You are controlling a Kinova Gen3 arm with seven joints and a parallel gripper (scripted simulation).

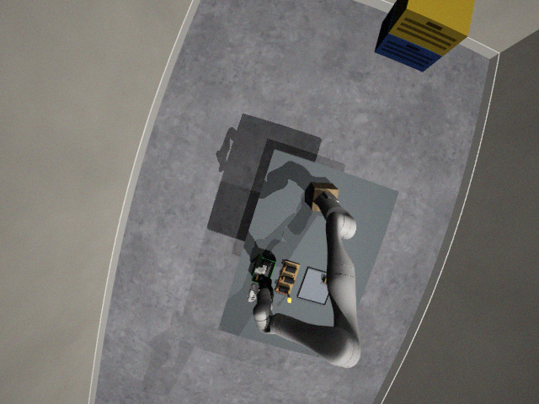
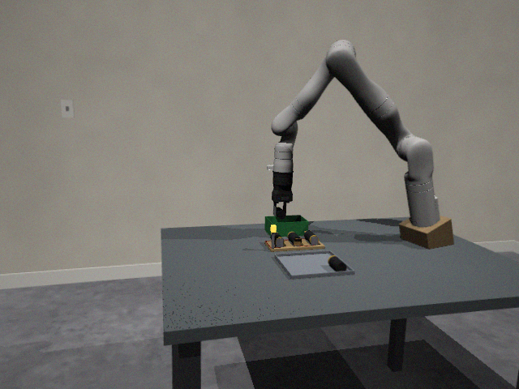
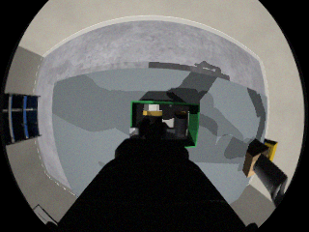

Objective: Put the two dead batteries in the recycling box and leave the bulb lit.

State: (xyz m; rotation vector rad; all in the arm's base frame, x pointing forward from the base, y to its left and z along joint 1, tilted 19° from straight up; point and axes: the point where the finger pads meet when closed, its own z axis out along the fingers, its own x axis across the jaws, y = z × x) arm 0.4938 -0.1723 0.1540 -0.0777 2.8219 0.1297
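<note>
The green recycling box lies 8 cm below my hand and 3 cm behind it. From my hand the other things lie so: grey tray: 34 cm to the left, 9 cm below, 3 cm behind.
</note>
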